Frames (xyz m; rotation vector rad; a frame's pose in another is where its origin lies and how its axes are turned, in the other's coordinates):
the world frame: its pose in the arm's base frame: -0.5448 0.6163 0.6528 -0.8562 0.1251 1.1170
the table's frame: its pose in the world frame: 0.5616 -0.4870 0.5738 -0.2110 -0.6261 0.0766
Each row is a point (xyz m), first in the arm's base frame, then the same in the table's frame.
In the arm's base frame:
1: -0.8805 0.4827 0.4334
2: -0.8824 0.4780 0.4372
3: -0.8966 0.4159 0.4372
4: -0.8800 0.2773 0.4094
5: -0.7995 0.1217 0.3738
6: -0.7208 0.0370 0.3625
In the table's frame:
1: -0.8613 0.9995 0.0088
2: -0.8664 0.9983 0.0123
3: -0.9293 1.0082 0.0147
4: -1.0634 1.0131 -0.0327
5: -1.2084 0.9759 -0.1304
6: -1.2850 0.9243 -0.2009

